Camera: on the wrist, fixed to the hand. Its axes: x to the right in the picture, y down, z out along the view.
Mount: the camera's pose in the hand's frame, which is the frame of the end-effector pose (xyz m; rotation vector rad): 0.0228 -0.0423 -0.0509 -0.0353 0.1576 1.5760
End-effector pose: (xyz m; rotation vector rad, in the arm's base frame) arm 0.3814 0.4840 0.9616 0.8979 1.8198 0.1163
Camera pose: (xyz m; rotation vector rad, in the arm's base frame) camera 0.3130 0.4844 0.9467 2.1129 0.8151 1.1905
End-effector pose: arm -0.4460 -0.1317 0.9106 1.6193 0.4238 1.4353
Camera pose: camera -0.4739 -0.0721 0.8868 -1.5804 0.9506 -2.3013
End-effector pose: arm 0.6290 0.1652 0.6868 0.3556 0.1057 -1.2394
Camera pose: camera 0.6026 0.1491 0.6240 0.3627 -0.0345 0.3478
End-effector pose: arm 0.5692 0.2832 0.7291 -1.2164 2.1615 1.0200
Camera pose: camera 0.5926 0.2172 0.7291 -0.6147 -2.4910 -1.1473
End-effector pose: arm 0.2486 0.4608 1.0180 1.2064 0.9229 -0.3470
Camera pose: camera 0.2123 0.4969 0.9702 1.5751 -0.0933 1.0223
